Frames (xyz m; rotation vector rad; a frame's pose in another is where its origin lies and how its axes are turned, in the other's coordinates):
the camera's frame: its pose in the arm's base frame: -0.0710 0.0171 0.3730 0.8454 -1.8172 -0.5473
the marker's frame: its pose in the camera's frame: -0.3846 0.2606 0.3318 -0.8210 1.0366 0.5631
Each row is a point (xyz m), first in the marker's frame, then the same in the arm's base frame.
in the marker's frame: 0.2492 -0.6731 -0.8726
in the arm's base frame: 0.1509 -0.3487 -0.3837
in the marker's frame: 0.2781 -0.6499 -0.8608
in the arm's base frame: 0.1718 -0.3334 -0.3547
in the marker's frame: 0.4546 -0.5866 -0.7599
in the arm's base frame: 0.2580 -0.3102 -0.1614
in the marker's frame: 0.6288 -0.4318 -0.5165
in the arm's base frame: 0.2828 -0.1809 0.1488
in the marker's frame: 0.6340 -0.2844 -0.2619
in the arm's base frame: 0.1749 -0.0095 0.3622
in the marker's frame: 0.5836 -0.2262 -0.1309
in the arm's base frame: 0.0754 0.0770 0.4377
